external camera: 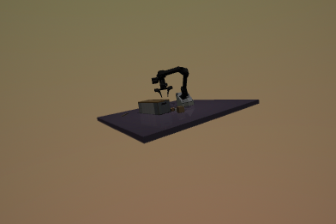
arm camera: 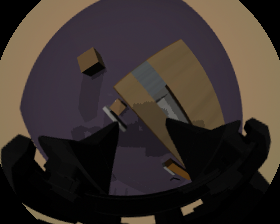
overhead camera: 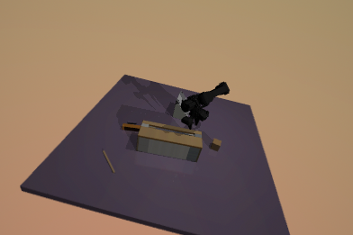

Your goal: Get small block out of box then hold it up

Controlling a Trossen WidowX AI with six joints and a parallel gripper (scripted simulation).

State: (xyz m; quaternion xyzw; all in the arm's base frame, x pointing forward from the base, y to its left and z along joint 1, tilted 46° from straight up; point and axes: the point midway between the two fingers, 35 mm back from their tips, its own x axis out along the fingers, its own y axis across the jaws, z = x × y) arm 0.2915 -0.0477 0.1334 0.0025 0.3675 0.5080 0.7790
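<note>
My gripper tip is now 13 cm above the small brown block, 4 cm to the right of it and 4 cm past it. Round my gripper tip: thin tan stick: 45 cm to the right, 26 cm ahead, 15 cm below; then orange rod: 35 cm to the right, 14 cm below, 4 cm behind.
</note>
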